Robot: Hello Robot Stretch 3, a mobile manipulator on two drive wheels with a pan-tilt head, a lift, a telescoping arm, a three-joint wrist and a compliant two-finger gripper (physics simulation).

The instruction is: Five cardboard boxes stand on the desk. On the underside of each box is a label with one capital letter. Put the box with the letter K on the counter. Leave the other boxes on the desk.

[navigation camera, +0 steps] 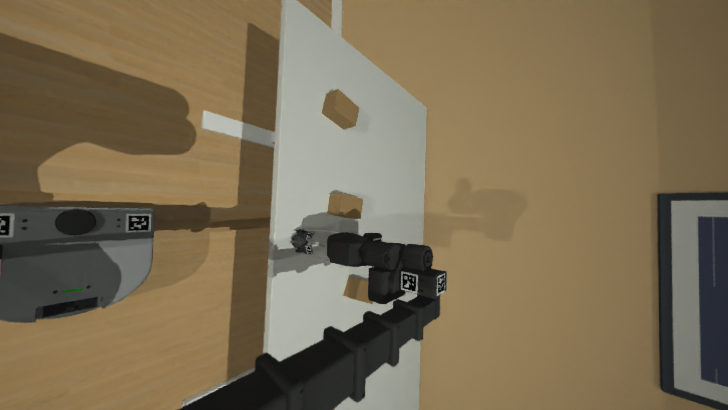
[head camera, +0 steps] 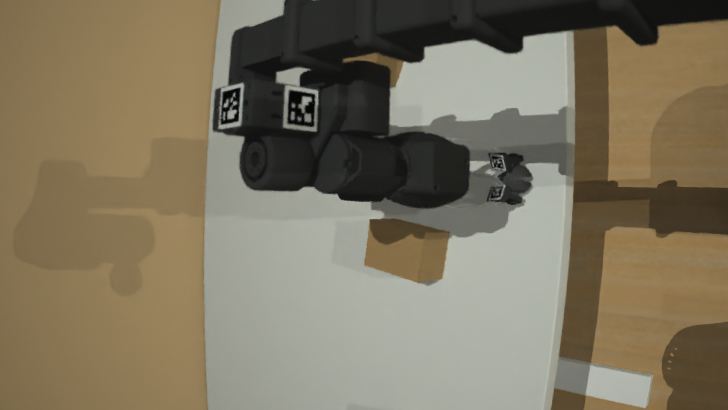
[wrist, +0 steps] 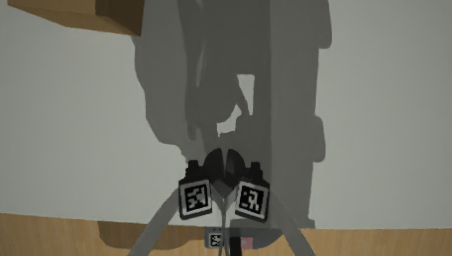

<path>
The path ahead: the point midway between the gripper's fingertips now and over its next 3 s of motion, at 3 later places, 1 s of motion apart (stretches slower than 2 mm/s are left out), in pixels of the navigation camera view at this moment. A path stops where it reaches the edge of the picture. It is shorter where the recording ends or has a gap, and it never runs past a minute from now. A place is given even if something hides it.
My gripper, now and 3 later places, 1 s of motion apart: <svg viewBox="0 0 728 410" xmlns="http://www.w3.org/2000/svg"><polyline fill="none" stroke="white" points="295,240 336,241 380,242 381,220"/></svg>
</path>
